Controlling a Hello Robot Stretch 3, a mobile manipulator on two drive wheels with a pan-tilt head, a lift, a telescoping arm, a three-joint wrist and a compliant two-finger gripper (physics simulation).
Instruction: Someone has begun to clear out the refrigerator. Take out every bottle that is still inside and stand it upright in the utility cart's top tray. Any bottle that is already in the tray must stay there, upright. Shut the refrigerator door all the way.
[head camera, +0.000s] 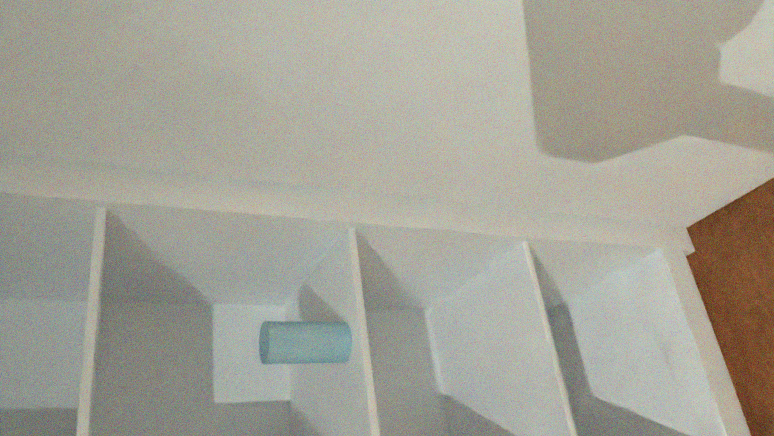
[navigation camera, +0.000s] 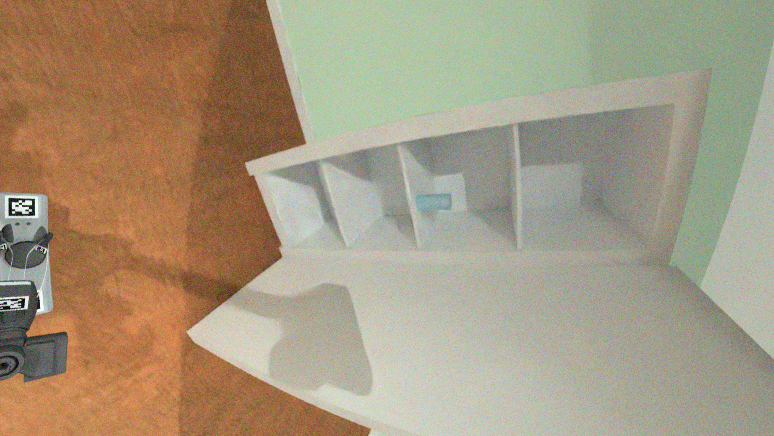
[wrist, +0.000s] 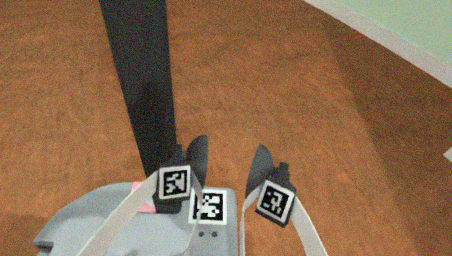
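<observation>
The views are turned sideways. The refrigerator (head camera: 705, 335) (navigation camera: 460, 120) stands with its door (head camera: 270, 97) (navigation camera: 487, 335) wide open. A light blue bottle (head camera: 306, 342) (navigation camera: 433, 202) stands upright on the middle shelf board (head camera: 363, 335) (navigation camera: 408, 200), towards the refrigerator's back. My gripper (wrist: 229, 157) (navigation camera: 24, 232) is open and empty, above my own base and well away from the refrigerator. It does not show in the head view. The utility cart and its top tray do not show in these views.
The open door's free edge reaches out over the brown floor (navigation camera: 124, 135) on my side. A shadow lies across the door's inner face. A green wall (navigation camera: 433, 54) (wrist: 410, 20) stands beside the refrigerator. My grey base (wrist: 100, 220) and dark mast (wrist: 137, 75) show in the wrist view.
</observation>
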